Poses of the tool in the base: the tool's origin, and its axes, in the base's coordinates. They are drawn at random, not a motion.
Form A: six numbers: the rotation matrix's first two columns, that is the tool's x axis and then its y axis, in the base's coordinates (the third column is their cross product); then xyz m.
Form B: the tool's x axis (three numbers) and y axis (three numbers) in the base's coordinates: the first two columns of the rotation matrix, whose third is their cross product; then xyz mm. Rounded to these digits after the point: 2 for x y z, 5 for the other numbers.
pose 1, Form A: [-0.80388 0.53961 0.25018 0.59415 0.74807 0.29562 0.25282 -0.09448 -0.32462]
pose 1, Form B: [-0.80388 0.53961 0.25018 0.59415 0.74807 0.29562 252.82 -94.48 -324.62]
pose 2, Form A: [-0.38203 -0.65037 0.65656 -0.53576 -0.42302 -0.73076 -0.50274 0.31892 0.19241]
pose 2, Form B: [-0.38203 -0.65037 0.65656 -0.53576 -0.42302 -0.73076 -502.74 318.92 192.41]
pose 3, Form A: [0.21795 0.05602 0.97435 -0.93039 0.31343 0.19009 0.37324 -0.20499 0.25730]
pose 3, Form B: [0.21795 0.05602 0.97435 -0.93039 0.31343 0.19009 373.24 -204.99 257.30]
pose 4, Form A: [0.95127 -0.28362 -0.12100 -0.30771 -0.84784 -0.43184 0.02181 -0.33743 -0.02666]
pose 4, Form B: [0.95127 -0.28362 -0.12100 -0.30771 -0.84784 -0.43184 21.81 -337.43 -26.66]
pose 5, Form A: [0.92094 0.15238 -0.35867 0.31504 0.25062 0.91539 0.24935 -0.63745 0.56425]
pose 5, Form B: [0.92094 0.15238 -0.35867 0.31504 0.25062 0.91539 249.35 -637.45 564.25]
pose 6, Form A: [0.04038 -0.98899 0.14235 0.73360 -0.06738 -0.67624 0.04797 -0.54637 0.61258]
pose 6, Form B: [0.04038 -0.98899 0.14235 0.73360 -0.06738 -0.67624 47.97 -546.37 612.58]
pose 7, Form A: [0.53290 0.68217 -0.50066 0.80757 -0.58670 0.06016 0.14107 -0.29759 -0.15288]
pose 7, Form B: [0.53290 0.68217 -0.50066 0.80757 -0.58670 0.06016 141.07 -297.59 -152.88]
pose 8, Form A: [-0.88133 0.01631 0.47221 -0.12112 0.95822 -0.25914 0.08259 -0.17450 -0.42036]
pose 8, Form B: [-0.88133 0.01631 0.47221 -0.12112 0.95822 -0.25914 82.59 -174.50 -420.36]
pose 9, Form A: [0.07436 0.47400 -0.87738 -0.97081 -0.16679 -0.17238 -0.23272 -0.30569 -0.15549]
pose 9, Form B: [0.07436 0.47400 -0.87738 -0.97081 -0.16679 -0.17238 -232.72 -305.69 -155.49]
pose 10, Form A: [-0.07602 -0.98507 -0.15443 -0.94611 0.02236 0.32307 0.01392 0.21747 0.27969]
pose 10, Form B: [-0.07602 -0.98507 -0.15443 -0.94611 0.02236 0.32307 13.92 217.47 279.69]
